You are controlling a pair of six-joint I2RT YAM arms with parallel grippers.
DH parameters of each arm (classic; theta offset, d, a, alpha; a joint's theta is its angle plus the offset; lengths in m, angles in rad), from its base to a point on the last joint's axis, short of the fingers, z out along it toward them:
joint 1: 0 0.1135 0.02 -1.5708
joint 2: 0 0 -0.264 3.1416
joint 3: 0.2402 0 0.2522 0
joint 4: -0.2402 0 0.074 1.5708
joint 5: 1.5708 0 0 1.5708
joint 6: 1.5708 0.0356 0 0
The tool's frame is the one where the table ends.
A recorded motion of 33 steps. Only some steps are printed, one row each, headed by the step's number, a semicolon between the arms.
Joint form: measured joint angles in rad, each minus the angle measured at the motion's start. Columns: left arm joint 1, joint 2, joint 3, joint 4, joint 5, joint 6; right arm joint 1, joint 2, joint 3, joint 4, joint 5, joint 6.
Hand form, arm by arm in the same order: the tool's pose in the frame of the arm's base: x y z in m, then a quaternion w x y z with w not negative. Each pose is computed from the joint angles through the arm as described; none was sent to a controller.
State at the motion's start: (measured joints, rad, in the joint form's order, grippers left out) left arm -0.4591 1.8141 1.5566 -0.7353 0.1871 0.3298; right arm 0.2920 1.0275 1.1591 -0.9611 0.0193 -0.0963
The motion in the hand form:
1: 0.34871 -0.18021 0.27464 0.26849 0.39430 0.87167 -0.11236; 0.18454 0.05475 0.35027 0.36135 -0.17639 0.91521 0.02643
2: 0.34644 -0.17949 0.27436 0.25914 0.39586 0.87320 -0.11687; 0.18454 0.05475 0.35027 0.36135 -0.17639 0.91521 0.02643
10: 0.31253 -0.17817 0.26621 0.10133 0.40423 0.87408 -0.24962; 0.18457 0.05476 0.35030 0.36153 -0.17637 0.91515 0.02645
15: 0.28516 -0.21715 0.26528 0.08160 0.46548 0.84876 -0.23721; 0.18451 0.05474 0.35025 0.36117 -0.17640 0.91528 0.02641
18: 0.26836 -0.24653 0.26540 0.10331 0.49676 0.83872 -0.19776; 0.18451 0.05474 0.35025 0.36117 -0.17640 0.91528 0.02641
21: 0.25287 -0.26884 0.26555 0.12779 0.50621 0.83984 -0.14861; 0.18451 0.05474 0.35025 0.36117 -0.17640 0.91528 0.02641
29: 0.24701 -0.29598 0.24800 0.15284 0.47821 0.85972 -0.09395; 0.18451 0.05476 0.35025 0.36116 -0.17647 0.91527 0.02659
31: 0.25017 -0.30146 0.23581 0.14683 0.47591 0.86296 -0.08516; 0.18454 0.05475 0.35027 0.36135 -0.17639 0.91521 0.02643
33: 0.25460 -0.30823 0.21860 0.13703 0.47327 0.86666 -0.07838; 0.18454 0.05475 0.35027 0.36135 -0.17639 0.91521 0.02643
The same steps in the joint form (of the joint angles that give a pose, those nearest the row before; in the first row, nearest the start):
1: 0.0000 -0.0046 0.0004 -0.0229 0.0114 0.0034; 0.0000 0.0000 0.0000 0.0000 0.0000 0.0000
2: 0.0000 -0.0069 0.0004 -0.0439 0.0217 0.0042; 0.0000 0.0000 0.0000 0.0000 0.0000 0.0000
10: -0.0122 -0.0076 0.0027 -0.3437 0.3056 0.0034; 0.0000 0.0000 0.0000 0.0004 0.0000 0.0000
15: -0.1480 -0.0076 0.0027 -0.3575 0.2686 0.0126; 0.0000 0.0000 0.0000 -0.0004 0.0000 0.0000
18: -0.2502 -0.0076 0.0027 -0.3017 0.1648 -0.0210; 0.0000 0.0000 0.0000 -0.0004 0.0000 0.0000
21: -0.3357 -0.0076 0.0027 -0.2590 0.0343 -0.0767; 0.0000 0.0000 0.0000 -0.0004 0.0000 0.0000
29: -0.4101 0.0477 0.0027 -0.1782 -0.1205 -0.1957; 0.0000 0.0000 0.0000 -0.0004 -0.0004 0.0000
31: -0.4143 0.0824 0.0027 -0.1610 -0.1350 -0.2041; 0.0000 0.0000 0.0000 0.0000 0.0000 0.0000
33: -0.4173 0.1304 0.0026 -0.1362 -0.1427 -0.2136; 0.0000 0.0000 0.0000 0.0000 0.0000 0.0000

